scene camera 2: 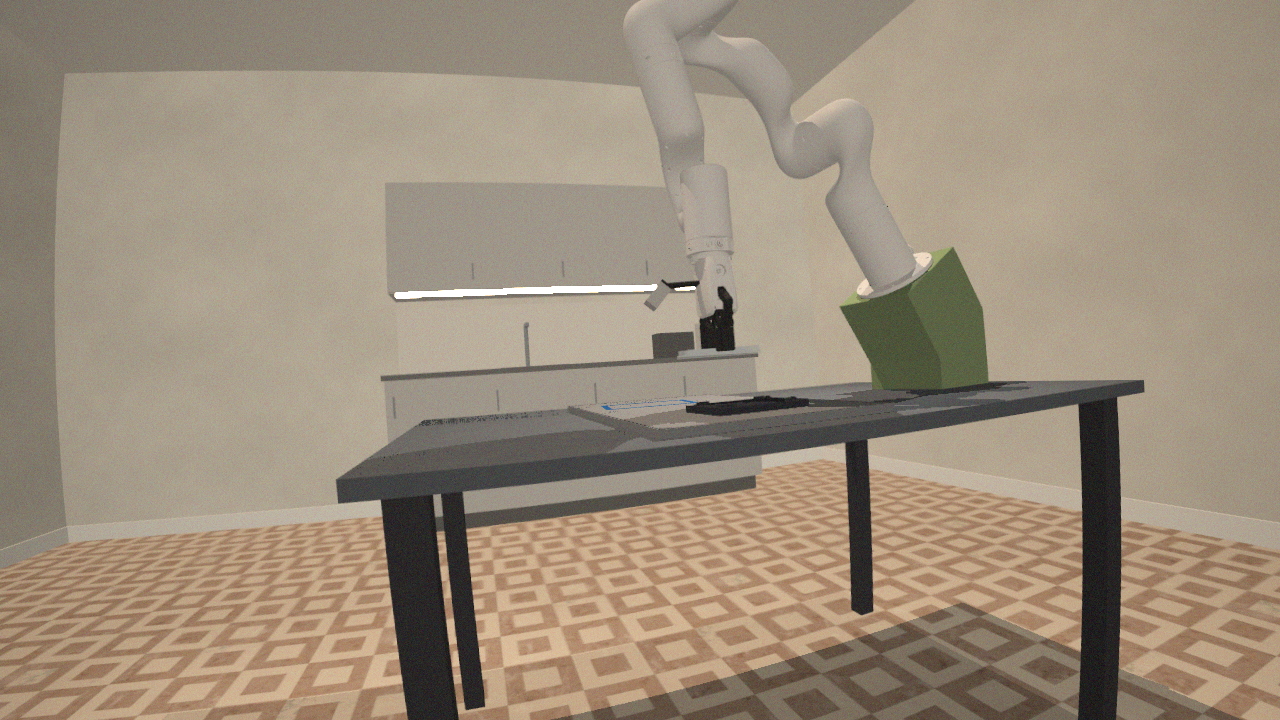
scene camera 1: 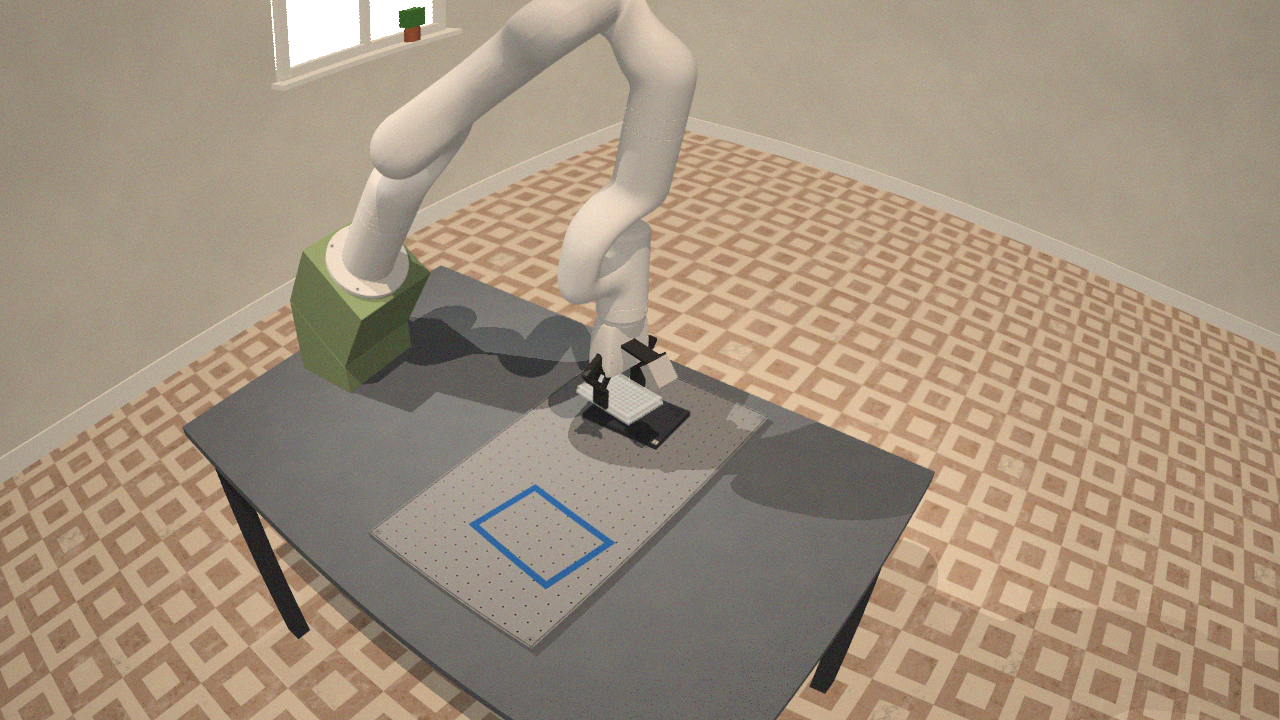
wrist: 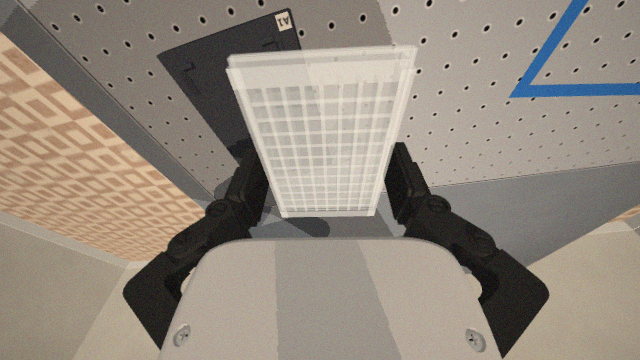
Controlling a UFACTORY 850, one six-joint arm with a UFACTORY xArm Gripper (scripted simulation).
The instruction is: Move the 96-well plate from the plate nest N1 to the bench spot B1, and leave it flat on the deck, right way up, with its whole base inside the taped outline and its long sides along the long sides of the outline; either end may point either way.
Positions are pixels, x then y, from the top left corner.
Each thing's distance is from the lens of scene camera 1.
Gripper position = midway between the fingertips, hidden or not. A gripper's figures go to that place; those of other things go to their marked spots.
my gripper (scene camera 1: 619,394): 1.49 m
96-well plate (scene camera 1: 628,401): 1.46 m
black plate nest (scene camera 1: 662,420): 1.57 m
